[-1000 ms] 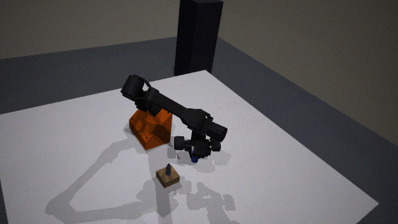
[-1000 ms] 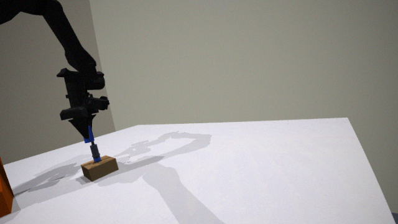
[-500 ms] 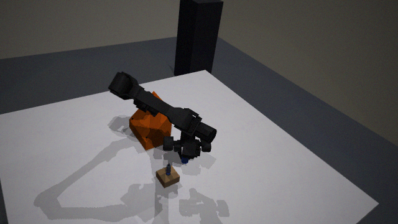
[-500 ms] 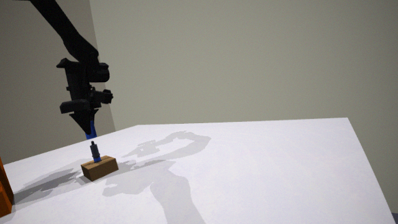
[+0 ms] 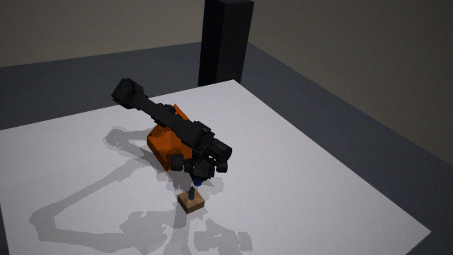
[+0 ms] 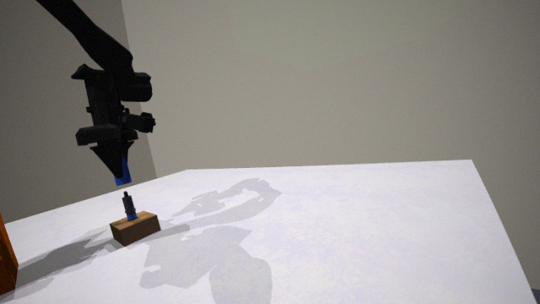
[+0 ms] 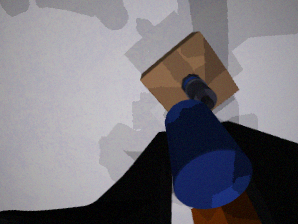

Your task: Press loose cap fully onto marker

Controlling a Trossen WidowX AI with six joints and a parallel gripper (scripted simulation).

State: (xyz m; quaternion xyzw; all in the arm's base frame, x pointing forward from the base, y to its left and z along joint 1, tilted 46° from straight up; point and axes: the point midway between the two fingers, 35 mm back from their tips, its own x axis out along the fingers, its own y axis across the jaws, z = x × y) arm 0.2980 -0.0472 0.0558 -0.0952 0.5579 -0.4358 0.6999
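My gripper tip is 1 cm past the holder block, 2 cm to the left of it and 10 cm above it. Round my gripper tip: blue cap (1 cm above).
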